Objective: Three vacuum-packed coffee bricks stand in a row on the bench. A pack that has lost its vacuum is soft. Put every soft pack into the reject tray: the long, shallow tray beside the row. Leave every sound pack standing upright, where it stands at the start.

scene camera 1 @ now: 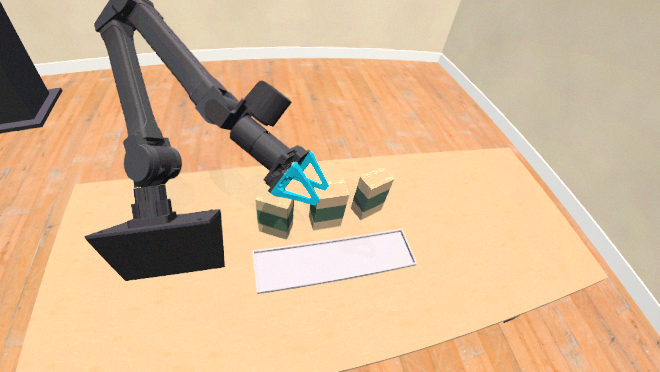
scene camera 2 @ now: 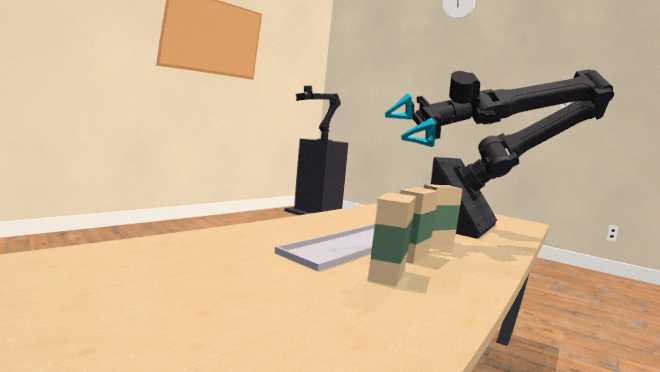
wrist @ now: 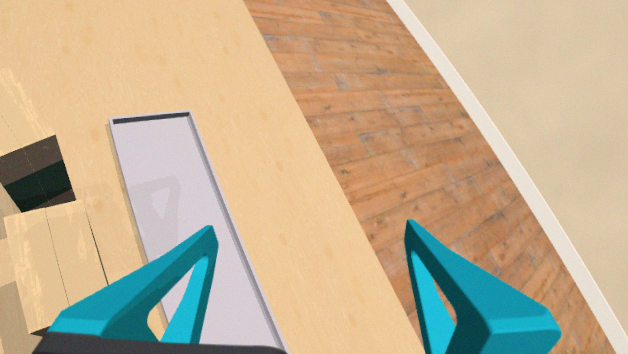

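Seen in the pictures: gripper, fingertip midpoint: (scene camera 1: 322, 195) (scene camera 2: 393, 125) (wrist: 308, 232); arm's base, link origin: (scene camera 1: 154, 222) (scene camera 2: 466, 183).
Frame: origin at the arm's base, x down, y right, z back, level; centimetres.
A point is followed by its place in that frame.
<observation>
Three tan coffee bricks with dark green bands stand upright in a row: the left pack (scene camera 1: 274, 218) {x 4.5, y 1.2, z -27.5 cm} (scene camera 2: 447, 218) {x 6.3, y -3.7, z -29.1 cm}, the middle pack (scene camera 1: 328, 214) {x 6.3, y 1.7, z -41.5 cm} (scene camera 2: 422, 227) {x 5.9, y -3.2, z -44.2 cm} (wrist: 52, 255) {x -0.9, y -0.9, z -42.4 cm} and the right pack (scene camera 1: 371, 199) {x 4.1, y 1.0, z -53.6 cm} (scene camera 2: 391, 243) {x 5.9, y -3.8, z -59.1 cm} (wrist: 40, 177) {x 4.4, y -0.8, z -51.6 cm}, as named in scene camera 1. By sight I cannot tell which are soft. The long, shallow, pale reject tray (scene camera 1: 295, 272) {x 12.9, y 12.6, z -30.3 cm} (scene camera 2: 337, 250) {x 12.9, y 11.7, z -50.9 cm} (wrist: 155, 145) {x 12.9, y 12.2, z -57.5 cm} lies beside the row and holds no pack. My gripper (scene camera 1: 321, 195) {x -13.5, y 10.3, z -35.2 cm} (scene camera 2: 394, 126) {x -13.5, y 10.3, z -35.2 cm} (wrist: 308, 232) {x -13.5, y 10.3, z -35.2 cm} is open and empty, with cyan fingers, well above the packs. The left pack does not show in the wrist view.
The arm's black base (scene camera 1: 172, 247) {x 0.5, y 7.0, z -4.0 cm} (scene camera 2: 477, 215) {x 8.0, y -6.9, z -7.8 cm} stands on the bench (scene camera 1: 475, 215) {x 13.2, y 8.5, z -90.8 cm} (scene camera 2: 175, 300) {x 13.2, y 12.2, z -87.9 cm} (wrist: 240, 90) {x 13.2, y 29.3, z -65.4 cm}, beyond the left pack. A second small arm on a black pedestal (scene camera 2: 320, 175) stands on the floor in the background.
</observation>
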